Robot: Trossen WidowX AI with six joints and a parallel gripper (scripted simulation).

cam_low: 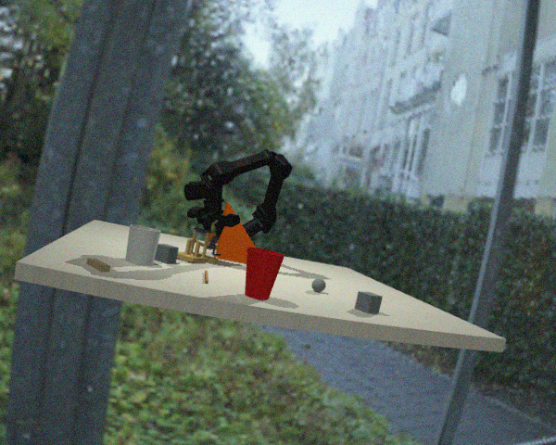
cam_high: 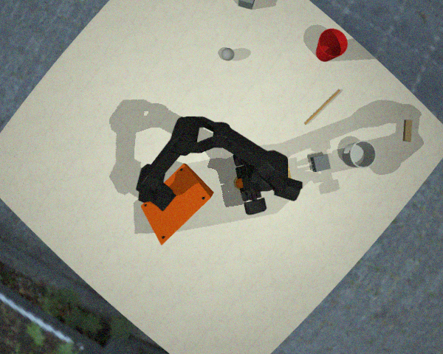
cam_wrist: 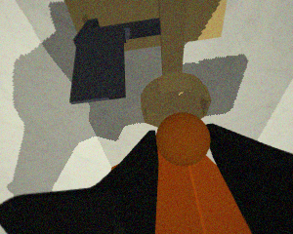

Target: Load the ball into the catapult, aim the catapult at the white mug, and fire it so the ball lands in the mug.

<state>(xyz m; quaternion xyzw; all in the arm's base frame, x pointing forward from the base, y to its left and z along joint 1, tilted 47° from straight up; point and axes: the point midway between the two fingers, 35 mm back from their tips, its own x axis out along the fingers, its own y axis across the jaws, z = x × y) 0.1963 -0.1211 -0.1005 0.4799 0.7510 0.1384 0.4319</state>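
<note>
The orange ball lies 1 cm above my gripper tip. Also, from my gripper tip: wooden catapult (6 cm ahead, 2 cm to the right, 2 cm below); then white mug (33 cm ahead, 24 cm to the right, 5 cm below); then thin wooden stick (38 cm ahead, 5 cm to the right, 7 cm below).
</note>
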